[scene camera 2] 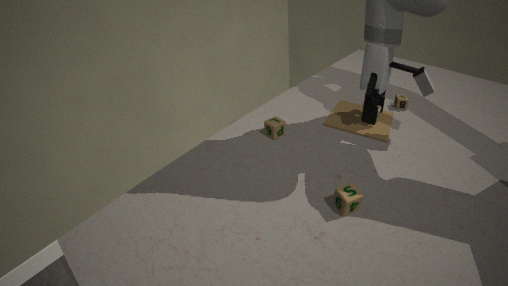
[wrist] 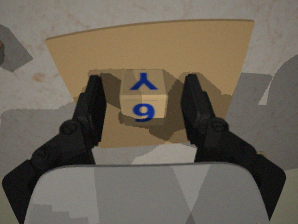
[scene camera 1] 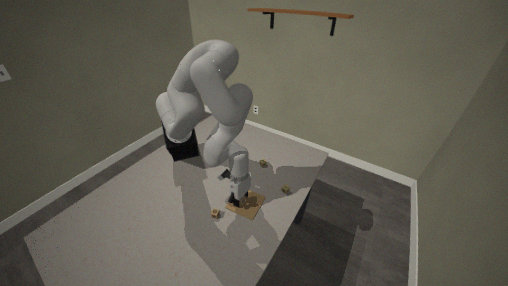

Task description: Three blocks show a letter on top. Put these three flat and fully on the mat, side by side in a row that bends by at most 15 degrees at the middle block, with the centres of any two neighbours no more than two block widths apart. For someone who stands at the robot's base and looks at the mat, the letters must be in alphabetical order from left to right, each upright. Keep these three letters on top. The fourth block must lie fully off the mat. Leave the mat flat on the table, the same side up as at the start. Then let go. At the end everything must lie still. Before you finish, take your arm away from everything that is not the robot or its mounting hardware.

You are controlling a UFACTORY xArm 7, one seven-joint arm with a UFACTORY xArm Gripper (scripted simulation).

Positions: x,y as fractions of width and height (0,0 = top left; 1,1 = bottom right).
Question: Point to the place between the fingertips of my gripper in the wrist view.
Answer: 0.48,0.40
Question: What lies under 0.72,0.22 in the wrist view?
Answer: A tan mat.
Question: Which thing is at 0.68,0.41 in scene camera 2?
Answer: A tan mat.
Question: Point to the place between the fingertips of my gripper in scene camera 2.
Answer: At 0.73,0.41
